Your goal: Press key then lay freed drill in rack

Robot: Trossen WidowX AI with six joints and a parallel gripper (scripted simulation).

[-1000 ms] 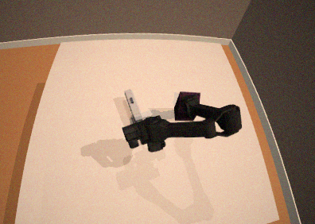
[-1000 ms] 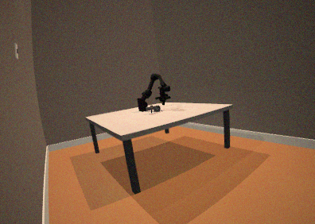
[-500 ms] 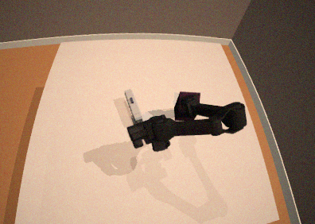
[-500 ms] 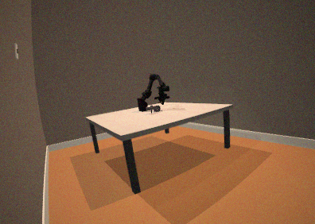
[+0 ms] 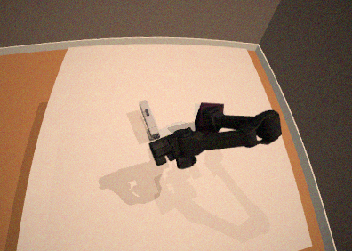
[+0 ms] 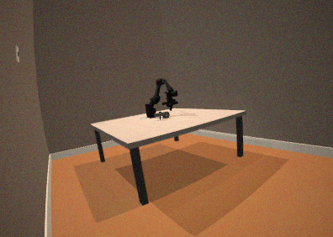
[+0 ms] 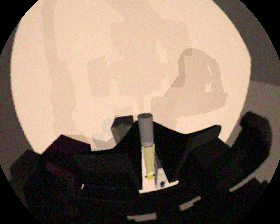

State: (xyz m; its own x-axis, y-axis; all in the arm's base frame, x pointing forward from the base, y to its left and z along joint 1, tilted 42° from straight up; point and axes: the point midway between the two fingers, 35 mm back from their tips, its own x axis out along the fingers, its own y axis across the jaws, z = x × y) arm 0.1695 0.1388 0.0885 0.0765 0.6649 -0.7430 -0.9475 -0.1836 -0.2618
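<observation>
The yellow drill is 10 mm ahead of my gripper tip, 40 mm to the right of it and 30 mm above it. Round my gripper tip: blue key: 110 mm ahead, 210 mm to the right; then grey holder block: 100 mm ahead, 190 mm to the right, 10 mm below.
</observation>
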